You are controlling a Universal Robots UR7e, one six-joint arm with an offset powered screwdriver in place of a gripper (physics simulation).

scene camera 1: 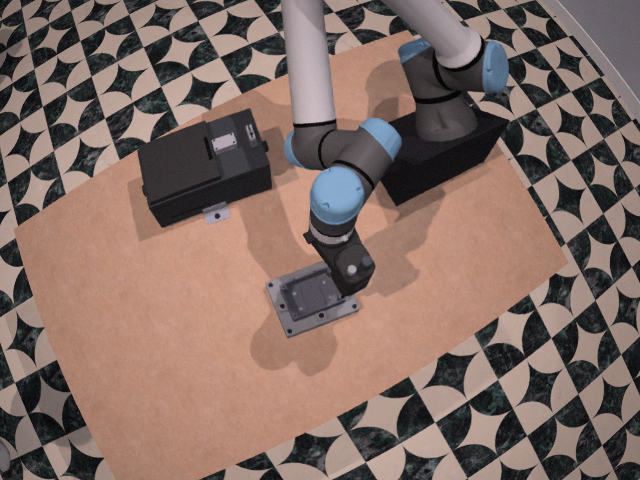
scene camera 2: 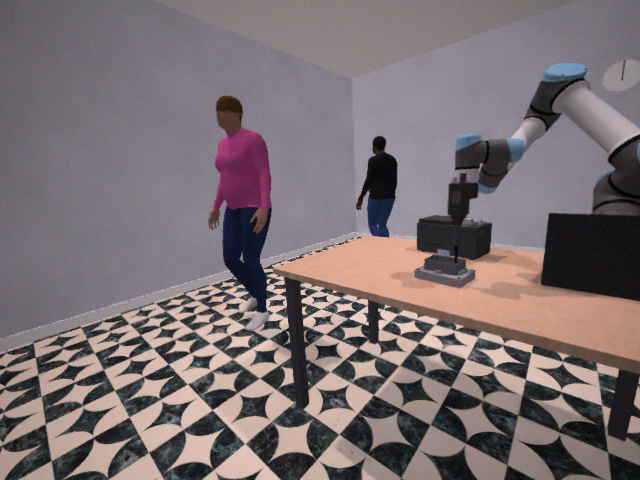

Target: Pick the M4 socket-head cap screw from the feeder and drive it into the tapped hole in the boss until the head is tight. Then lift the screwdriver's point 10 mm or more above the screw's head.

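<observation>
The powered screwdriver (scene camera 1: 353,273) (scene camera 2: 455,258) hangs from the wrist, its bit upright over the right end of the dark housing (scene camera 1: 311,295) (scene camera 2: 439,264) in scene camera 2. The bit's point is at or very close to the housing's top; contact cannot be told. The housing sits on a grey plate (scene camera 1: 305,327) (scene camera 2: 443,278). In scene camera 1 the tool body covers the housing's right corner and hides the point. The boss, its tapped hole and the M4 screw cannot be made out. The black feeder (scene camera 1: 178,160) (scene camera 2: 436,240) stands apart from the plate.
A small metal tab (scene camera 1: 217,214) sticks out from the feeder's side. The arm's black base block (scene camera 1: 439,165) (scene camera 2: 589,253) stands on the wooden table (scene camera 1: 155,361) (scene camera 2: 361,268). Two people, one in pink (scene camera 2: 242,170) and one in black (scene camera 2: 382,175), are beyond the table.
</observation>
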